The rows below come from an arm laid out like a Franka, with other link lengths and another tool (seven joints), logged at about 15 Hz.
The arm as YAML. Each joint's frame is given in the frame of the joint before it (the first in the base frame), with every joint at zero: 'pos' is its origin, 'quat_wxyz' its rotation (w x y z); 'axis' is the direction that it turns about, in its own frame. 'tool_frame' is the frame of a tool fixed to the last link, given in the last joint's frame.
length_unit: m
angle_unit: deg
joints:
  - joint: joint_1
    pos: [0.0, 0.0, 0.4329]
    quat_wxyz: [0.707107, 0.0, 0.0, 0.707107]
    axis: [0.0, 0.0, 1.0]
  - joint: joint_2
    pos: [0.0, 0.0, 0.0]
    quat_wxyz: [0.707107, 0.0, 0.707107, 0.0]
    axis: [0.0, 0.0, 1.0]
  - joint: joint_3
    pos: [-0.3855, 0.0, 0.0]
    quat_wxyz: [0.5, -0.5, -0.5, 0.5]
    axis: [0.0, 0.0, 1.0]
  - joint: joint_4
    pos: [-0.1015, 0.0, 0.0]
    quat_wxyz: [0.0, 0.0, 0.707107, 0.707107]
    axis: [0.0, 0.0, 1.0]
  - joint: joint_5
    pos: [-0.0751, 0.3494, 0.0]
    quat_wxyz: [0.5, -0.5, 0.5, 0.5]
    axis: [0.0, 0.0, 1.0]
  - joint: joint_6
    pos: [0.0, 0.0, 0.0]
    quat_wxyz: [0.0, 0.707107, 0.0, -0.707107]
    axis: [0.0, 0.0, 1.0]
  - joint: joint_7
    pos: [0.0, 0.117, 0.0]
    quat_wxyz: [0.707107, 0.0, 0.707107, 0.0]
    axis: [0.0, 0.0, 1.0]
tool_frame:
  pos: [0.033, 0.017, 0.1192]
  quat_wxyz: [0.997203, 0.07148, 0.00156, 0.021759]
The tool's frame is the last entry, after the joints.
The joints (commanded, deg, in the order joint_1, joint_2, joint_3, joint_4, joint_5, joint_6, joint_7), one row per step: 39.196 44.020 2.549 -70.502 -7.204 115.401 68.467; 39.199 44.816 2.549 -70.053 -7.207 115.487 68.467; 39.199 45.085 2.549 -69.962 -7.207 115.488 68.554; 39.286 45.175 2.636 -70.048 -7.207 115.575 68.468; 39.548 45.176 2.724 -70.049 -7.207 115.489 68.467; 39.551 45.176 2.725 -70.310 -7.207 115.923 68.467; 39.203 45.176 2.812 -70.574 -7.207 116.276 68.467; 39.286 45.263 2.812 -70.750 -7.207 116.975 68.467; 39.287 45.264 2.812 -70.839 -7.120 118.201 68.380; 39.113 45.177 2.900 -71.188 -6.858 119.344 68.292; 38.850 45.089 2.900 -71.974 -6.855 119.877 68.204; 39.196 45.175 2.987 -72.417 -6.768 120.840 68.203
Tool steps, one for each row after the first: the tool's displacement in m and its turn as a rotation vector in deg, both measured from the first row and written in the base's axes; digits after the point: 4 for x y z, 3 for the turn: 0.0014 0.0012 -0.0076 -0.151 0.215 -0.003; 0.0017 0.0013 -0.0108 -0.255 0.349 -0.092; 0.0001 0.0030 -0.0126 -0.266 0.465 0.152; -0.0031 0.0065 -0.0128 -0.281 0.567 0.470; -0.0033 0.0067 -0.0139 -0.150 0.454 0.518; -0.0008 0.0035 -0.0153 -0.029 0.439 0.269; -0.0012 0.0052 -0.0162 0.286 0.140 0.414; 0.0001 0.0070 -0.0137 1.131 -0.612 0.564; 0.0015 0.0069 -0.0123 1.965 -1.038 0.521; 0.0024 0.0031 -0.0165 1.869 -0.894 0.409; -0.0016 0.0082 -0.0190 2.302 -1.086 0.860
